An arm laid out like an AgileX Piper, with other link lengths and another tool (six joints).
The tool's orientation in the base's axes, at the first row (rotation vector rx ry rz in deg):
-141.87 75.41 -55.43
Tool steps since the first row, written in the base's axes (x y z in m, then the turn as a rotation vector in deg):
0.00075 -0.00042 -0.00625 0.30 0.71 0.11
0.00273 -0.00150 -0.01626 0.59 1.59 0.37
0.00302 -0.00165 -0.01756 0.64 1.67 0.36
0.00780 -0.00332 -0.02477 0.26 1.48 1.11
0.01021 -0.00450 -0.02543 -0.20 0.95 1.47
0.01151 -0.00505 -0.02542 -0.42 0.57 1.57
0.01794 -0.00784 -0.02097 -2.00 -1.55 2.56
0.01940 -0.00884 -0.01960 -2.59 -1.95 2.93
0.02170 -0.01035 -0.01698 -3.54 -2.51 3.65
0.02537 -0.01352 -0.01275 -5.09 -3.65 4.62
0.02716 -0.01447 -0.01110 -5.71 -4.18 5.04
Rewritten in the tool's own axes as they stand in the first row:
-0.00226 0.00245 0.00536 -0.39 -0.67 0.00
-0.00525 0.00608 0.01448 -0.85 -1.50 -0.15
-0.00562 0.00653 0.01568 -0.90 -1.58 -0.12
-0.00573 0.00740 0.02445 -0.55 -1.54 -0.91
-0.00414 0.00675 0.02662 -0.15 -1.06 -1.40
-0.00319 0.00619 0.02749 0.11 -0.73 -1.55
0.00364 0.00156 0.02841 1.62 1.17 -3.00
0.00565 0.00058 0.02840 1.87 1.65 -3.59
0.00898 -0.00122 0.02800 2.27 2.31 -4.65
0.01491 -0.00366 0.02745 3.00 3.62 -6.20
0.01714 -0.00502 0.02741 3.37 4.17 -6.83

